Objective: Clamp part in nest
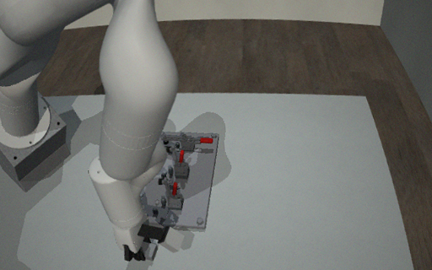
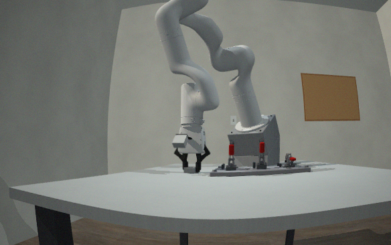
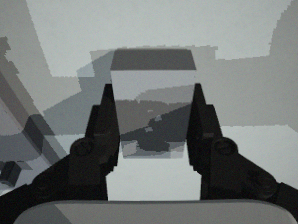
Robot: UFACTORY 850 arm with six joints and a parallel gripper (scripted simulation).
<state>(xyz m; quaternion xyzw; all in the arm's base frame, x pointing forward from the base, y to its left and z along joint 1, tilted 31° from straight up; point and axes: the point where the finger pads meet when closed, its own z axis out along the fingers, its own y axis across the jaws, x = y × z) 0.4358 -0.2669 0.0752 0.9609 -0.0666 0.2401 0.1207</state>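
My hand is 50 mm short of the fixture plate, 260 mm to the right of it and 20 mm above it. The rest, counted from my hand: part: 10 mm below.
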